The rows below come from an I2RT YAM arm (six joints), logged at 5 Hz.
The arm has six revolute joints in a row. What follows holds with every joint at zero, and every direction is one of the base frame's. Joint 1 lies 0.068 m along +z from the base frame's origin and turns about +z. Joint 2 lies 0.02 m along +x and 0.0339 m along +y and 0.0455 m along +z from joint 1 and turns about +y. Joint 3 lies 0.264 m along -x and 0.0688 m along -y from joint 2 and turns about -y. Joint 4 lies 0.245 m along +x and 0.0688 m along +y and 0.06 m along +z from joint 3 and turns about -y. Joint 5 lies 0.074 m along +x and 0.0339 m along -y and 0.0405 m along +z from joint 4 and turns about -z. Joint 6 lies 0.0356 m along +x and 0.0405 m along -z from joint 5 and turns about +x. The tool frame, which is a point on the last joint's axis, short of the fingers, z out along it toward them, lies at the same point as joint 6; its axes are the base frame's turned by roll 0, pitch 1.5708 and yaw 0 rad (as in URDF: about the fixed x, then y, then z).
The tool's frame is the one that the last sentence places.
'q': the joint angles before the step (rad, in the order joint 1, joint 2, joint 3, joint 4, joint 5, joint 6). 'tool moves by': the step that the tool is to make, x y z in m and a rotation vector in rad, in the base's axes. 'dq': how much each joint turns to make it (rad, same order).
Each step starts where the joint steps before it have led.
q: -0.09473, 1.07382, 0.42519, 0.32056, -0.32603, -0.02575
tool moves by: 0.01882, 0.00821, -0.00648, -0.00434, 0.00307, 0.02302
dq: 0.04331, 0.11652, 0.03166, 0.08285, 0.02068, 0.00237
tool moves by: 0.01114, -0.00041, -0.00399, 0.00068, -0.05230, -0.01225
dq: 0.00234, 0.07581, 0.00091, 0.12942, 0.01294, 0.00785
